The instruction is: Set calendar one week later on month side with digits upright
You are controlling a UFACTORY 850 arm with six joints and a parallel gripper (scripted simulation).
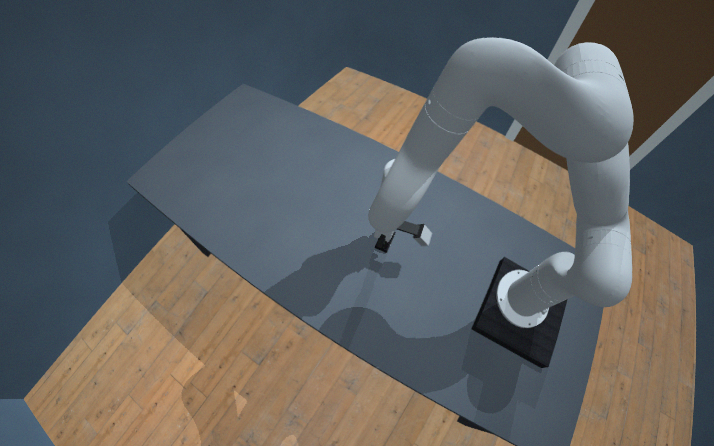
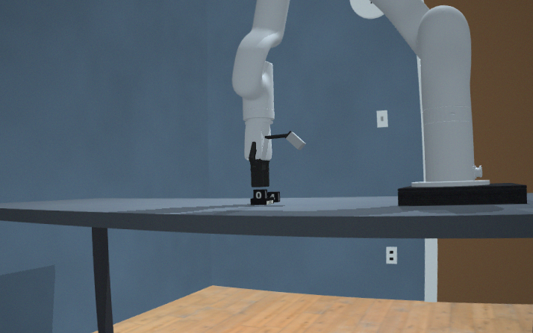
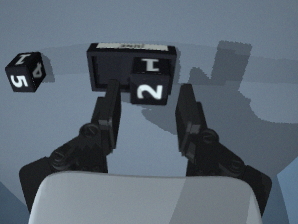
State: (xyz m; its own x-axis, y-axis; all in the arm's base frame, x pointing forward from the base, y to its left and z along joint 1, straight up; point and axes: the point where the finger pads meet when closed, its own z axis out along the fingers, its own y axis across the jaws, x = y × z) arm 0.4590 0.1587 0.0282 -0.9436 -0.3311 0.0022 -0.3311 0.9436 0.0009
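My gripper is now 40 mm above the calendar cube. Round my hand: black tray: 60 mm below, 20 mm to the right, 10 mm ahead.
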